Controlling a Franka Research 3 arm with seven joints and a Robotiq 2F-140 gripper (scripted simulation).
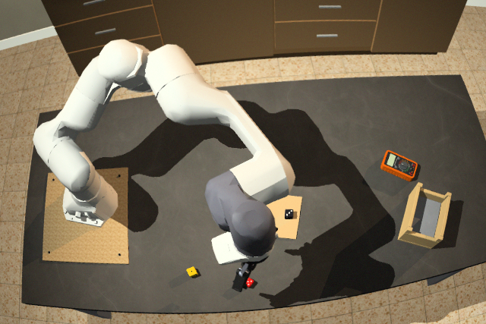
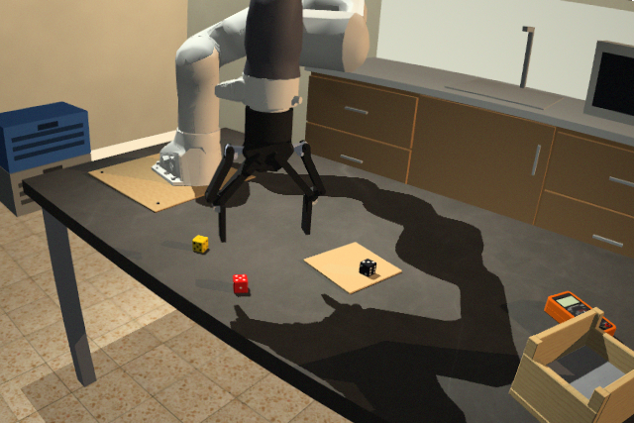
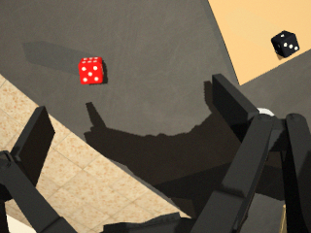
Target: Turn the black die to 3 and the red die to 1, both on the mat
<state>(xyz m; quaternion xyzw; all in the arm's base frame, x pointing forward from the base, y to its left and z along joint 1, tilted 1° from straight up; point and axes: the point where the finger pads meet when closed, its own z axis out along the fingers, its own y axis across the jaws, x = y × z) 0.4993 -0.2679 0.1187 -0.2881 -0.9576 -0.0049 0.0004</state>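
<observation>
My gripper is now 110 mm above the red die, 30 mm to the left of it and 30 mm past it. The rest, counted from my hand: black die (170 mm to the left, 110 mm ahead, 100 mm below); then yellow die (190 mm behind, 110 mm below, 10 mm to the left); then tan mat (180 mm to the left, 120 mm below, 80 mm ahead).
</observation>
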